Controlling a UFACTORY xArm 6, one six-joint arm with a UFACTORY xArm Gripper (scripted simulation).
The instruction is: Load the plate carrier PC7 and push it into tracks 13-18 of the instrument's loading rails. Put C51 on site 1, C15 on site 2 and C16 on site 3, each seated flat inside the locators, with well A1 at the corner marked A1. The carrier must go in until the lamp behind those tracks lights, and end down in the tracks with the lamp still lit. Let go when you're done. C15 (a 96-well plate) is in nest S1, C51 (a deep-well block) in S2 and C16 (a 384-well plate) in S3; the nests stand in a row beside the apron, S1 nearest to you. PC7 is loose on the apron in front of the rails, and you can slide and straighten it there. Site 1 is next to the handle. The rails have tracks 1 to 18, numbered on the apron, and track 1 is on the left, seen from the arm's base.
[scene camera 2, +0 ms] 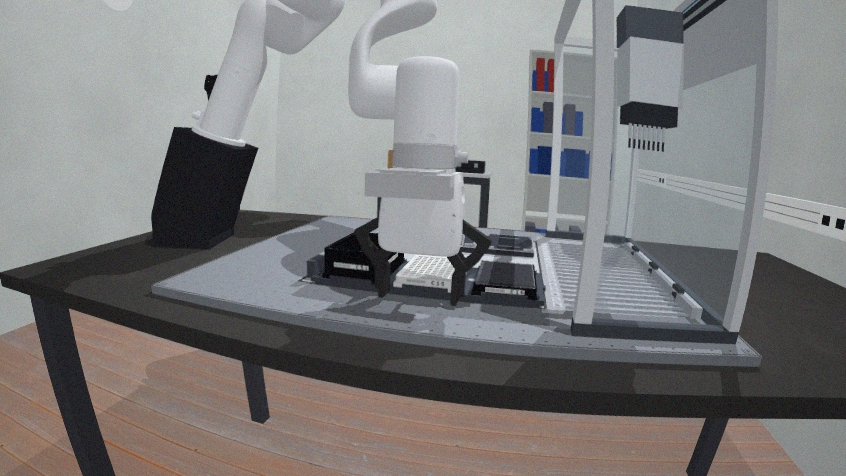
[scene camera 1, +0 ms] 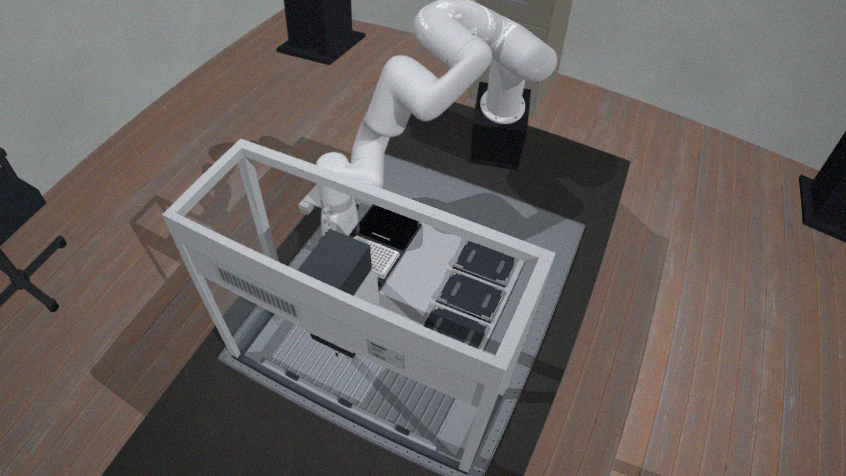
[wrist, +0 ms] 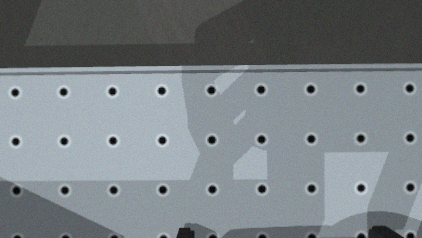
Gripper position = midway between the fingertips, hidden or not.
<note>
In view: my gripper (scene camera 1: 342,247), a white 96-well plate C15 (scene camera 2: 432,271), a dark carrier PC7 (scene camera 2: 488,298), a nest S3 (scene camera 2: 523,242) and an apron (scene camera 1: 410,291).
The white 96-well plate C15 also shows in scene camera 1 (scene camera 1: 385,257). The wrist view does not show the white 96-well plate C15: it is out of frame. The wrist view misses the dark carrier PC7: it is out of frame.
</note>
